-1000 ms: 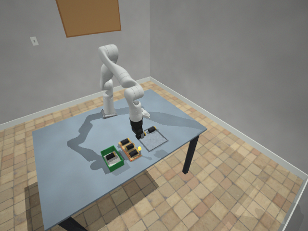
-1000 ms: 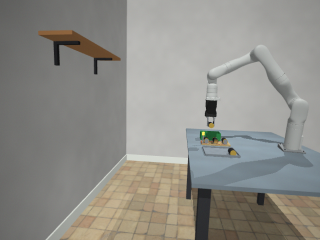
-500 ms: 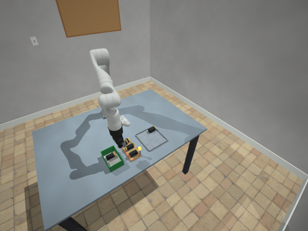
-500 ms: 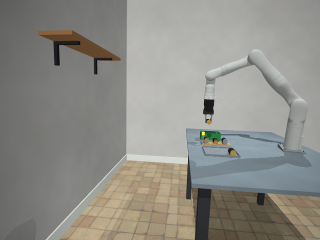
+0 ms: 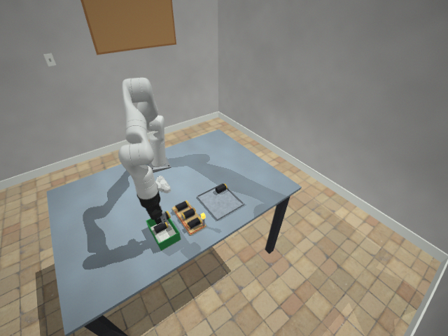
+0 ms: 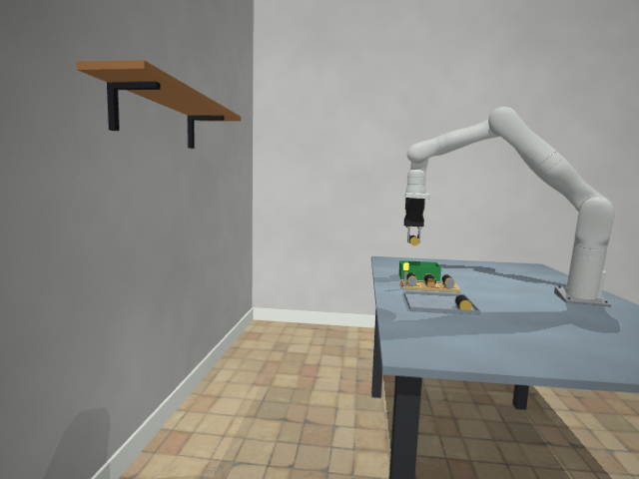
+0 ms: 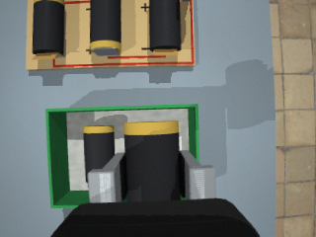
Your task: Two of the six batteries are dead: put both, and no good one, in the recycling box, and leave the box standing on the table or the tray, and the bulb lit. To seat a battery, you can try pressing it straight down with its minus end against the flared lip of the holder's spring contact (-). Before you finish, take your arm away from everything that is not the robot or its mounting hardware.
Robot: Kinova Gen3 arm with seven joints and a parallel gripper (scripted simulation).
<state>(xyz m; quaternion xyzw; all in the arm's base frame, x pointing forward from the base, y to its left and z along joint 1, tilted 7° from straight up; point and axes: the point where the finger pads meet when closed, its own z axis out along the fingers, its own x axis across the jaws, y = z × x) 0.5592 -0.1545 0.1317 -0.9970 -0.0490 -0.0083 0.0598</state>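
Right now my hand is 30 mm past the green recycling box, 10 mm to the left of it and 140 mm above it. Also, from my hand: grey tray 80 mm behind, 330 mm to the left, 160 mm below.
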